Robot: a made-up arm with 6 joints.
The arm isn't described. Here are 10 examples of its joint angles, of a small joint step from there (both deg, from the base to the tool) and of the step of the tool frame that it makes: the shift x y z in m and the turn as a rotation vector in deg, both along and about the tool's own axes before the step.
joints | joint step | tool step
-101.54 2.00 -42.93 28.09 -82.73 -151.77 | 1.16 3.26 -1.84 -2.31 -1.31 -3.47 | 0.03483 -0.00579 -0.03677 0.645 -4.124 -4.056
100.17 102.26 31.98 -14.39 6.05 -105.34 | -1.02 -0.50 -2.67 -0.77 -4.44 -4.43 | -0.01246 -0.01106 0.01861 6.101 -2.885 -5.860
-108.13 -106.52 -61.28 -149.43 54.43 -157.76 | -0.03 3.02 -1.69 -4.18 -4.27 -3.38 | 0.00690 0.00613 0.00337 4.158 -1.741 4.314
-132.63 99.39 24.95 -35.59 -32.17 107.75 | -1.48 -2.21 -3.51 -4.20 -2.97 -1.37 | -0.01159 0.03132 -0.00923 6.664 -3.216 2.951
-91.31 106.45 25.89 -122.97 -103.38 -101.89 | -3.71 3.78 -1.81 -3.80 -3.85 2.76 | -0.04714 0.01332 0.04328 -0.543 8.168 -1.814
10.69 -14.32 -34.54 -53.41 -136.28 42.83 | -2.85 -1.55 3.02 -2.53 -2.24 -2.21 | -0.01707 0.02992 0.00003 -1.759 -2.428 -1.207
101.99 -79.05 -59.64 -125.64 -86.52 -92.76 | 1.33 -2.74 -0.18 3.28 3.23 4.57 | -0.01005 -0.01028 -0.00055 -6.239 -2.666 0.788
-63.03 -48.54 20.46 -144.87 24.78 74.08 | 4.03 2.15 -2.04 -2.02 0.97 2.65 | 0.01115 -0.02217 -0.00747 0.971 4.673 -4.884
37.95 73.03 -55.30 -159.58 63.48 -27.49 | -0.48 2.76 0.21 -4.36 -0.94 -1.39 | -0.00834 -0.00262 -0.01970 2.565 -3.447 -3.495
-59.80 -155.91 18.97 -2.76 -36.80 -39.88 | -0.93 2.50 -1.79 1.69 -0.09 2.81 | 0.04462 -0.00704 -0.02289 -4.722 3.166 -3.104
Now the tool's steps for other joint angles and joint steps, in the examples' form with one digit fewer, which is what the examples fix.
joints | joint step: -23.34 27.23 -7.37 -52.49 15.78 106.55 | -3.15 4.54 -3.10 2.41 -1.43 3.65
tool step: 0.0039 0.0308 -0.0699 -6.03 5.42 6.31
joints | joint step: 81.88 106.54 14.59 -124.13 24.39 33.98 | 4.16 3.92 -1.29 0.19 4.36 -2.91
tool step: 0.0277 -0.0698 -0.0285 -2.83 -5.42 -5.53
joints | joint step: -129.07 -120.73 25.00 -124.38 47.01 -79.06 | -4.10 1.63 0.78 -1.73 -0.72 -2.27
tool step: -0.0342 -0.0402 0.0479 -0.06 -0.84 -3.17
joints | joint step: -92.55 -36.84 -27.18 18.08 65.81 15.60 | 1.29 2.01 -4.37 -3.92 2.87 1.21
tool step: -0.0569 0.0391 -0.0372 3.13 3.51 -1.67
